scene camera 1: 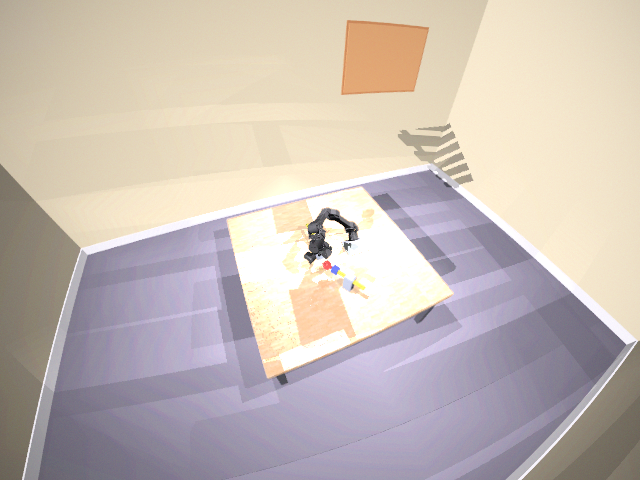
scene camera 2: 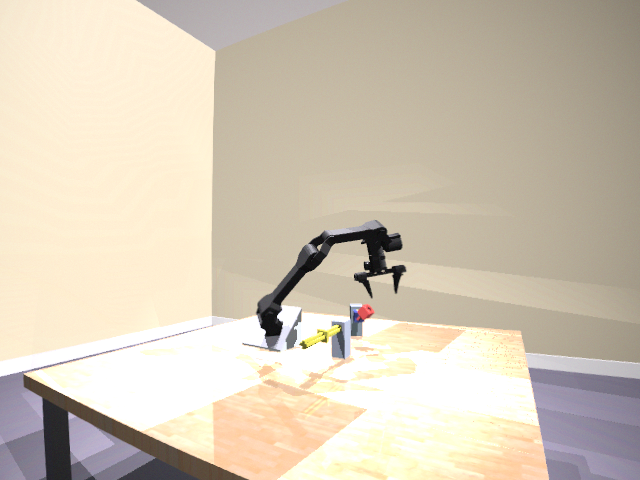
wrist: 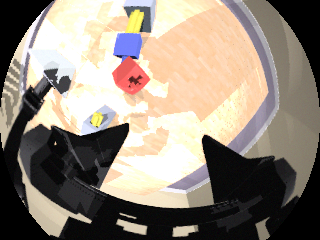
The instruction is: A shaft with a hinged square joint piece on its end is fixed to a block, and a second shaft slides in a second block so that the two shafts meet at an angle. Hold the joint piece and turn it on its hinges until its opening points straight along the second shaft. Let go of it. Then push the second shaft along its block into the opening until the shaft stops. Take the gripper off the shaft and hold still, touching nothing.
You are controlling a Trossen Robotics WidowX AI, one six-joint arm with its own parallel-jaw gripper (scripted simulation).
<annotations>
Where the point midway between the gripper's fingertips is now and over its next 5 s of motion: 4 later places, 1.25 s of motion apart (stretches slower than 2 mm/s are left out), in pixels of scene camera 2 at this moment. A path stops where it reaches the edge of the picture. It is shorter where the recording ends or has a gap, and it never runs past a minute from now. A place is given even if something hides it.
My gripper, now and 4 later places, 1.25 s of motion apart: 384, 296; 384, 303; 368, 312; 368, 321; 363, 325
</annotations>
